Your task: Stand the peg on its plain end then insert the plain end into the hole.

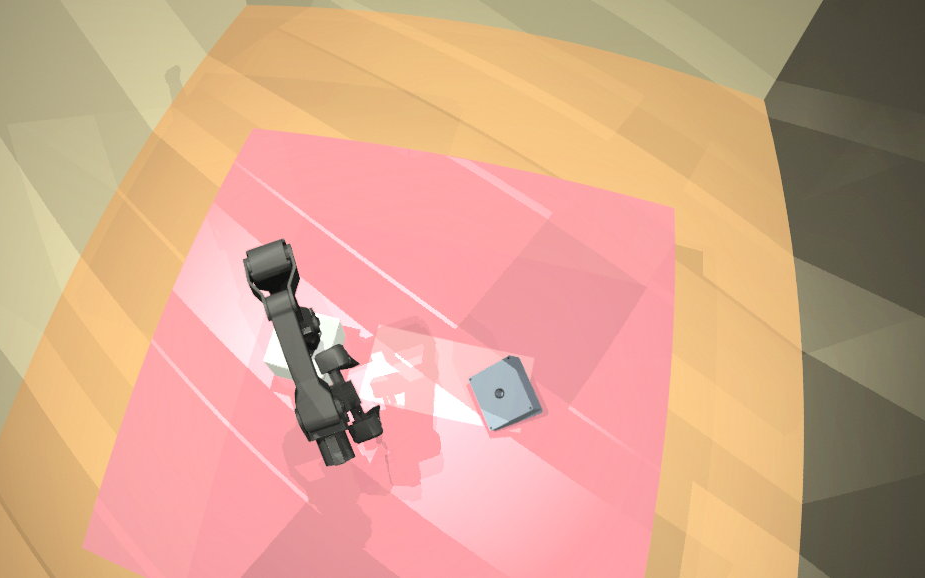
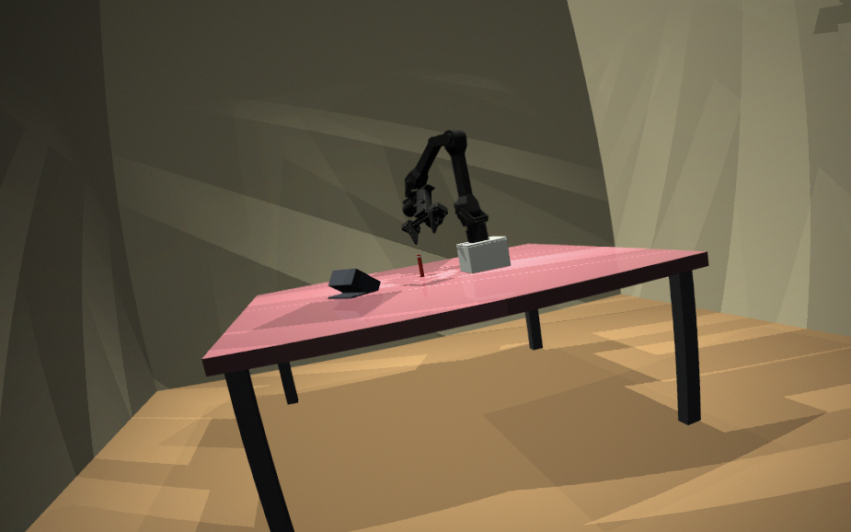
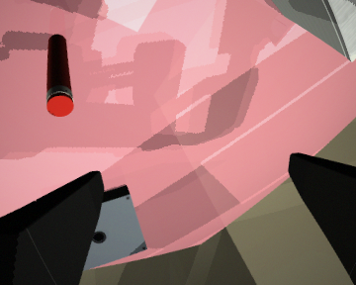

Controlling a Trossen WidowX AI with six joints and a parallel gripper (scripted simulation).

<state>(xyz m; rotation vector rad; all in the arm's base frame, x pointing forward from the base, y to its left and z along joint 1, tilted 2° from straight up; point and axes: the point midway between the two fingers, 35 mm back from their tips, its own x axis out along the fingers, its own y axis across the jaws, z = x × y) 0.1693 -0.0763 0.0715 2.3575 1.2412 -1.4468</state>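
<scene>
Right now my gripper tip is 80 mm above the red peg, 50 mm to the left of it and 30 mm short of it. The rest, counted from my gripper tip: grey sloped panel (270 mm ahead, 100 mm to the left, 100 mm below).
</scene>
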